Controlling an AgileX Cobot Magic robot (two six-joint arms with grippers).
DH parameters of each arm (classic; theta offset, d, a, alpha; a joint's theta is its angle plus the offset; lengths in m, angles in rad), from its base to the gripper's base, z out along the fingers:
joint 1: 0 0.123 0 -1.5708
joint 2: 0.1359 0 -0.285 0
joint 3: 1.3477 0 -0.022 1.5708
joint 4: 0 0.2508 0 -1.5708
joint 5: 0 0 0.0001 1.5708
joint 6: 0 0.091 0 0
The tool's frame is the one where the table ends.
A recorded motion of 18 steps. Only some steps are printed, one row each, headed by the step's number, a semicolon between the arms.
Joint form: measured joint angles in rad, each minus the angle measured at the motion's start. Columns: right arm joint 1, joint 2, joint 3, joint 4, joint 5, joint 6; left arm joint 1, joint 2, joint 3, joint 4, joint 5, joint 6.
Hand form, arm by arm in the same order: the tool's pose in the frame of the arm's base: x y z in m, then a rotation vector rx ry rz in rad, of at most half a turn. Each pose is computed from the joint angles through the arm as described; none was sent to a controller.
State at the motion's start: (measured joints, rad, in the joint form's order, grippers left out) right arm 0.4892 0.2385 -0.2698 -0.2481 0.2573 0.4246; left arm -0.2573 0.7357 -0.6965 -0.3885 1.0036 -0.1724
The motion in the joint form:
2: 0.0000 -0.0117 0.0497 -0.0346 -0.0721 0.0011; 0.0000 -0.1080 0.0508 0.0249 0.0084 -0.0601
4: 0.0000 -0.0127 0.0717 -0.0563 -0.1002 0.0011; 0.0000 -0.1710 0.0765 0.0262 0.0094 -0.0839
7: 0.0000 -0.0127 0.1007 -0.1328 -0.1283 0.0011; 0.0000 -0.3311 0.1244 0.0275 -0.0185 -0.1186
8: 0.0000 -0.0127 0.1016 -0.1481 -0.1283 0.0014; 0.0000 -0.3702 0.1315 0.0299 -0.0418 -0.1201
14: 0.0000 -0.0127 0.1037 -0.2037 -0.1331 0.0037; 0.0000 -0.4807 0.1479 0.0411 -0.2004 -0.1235
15: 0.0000 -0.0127 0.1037 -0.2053 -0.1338 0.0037; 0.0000 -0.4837 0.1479 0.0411 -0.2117 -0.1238
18: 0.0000 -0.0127 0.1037 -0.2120 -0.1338 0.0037; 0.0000 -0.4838 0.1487 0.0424 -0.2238 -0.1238
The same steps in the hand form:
2: 0.0659 0.0298 0.2573 -0.2479 1.6686 0.4376; 0.0865 -0.0512 0.3016 -0.0786 2.5091 -0.6706
4: 0.0665 0.0305 0.2524 -0.2687 1.6571 0.4257; 0.0753 -0.0481 0.2994 -0.0983 2.4754 -0.6864
7: 0.0674 0.0309 0.2453 -0.3306 1.6401 0.3671; 0.0505 -0.0410 0.2981 -0.1164 2.3380 -0.7270
8: 0.0675 0.0307 0.2450 -0.3413 1.6371 0.3543; 0.0456 -0.0391 0.2996 -0.1139 2.2823 -0.7341
14: 0.0677 0.0304 0.2450 -0.3794 1.6205 0.3113; 0.0356 -0.0324 0.3115 -0.1206 2.0261 -0.7584
15: 0.0677 0.0304 0.2451 -0.3806 1.6194 0.3103; 0.0355 -0.0322 0.3125 -0.1221 2.0116 -0.7603
18: 0.0678 0.0304 0.2451 -0.3852 1.6176 0.3047; 0.0361 -0.0320 0.3132 -0.1240 1.9999 -0.7599

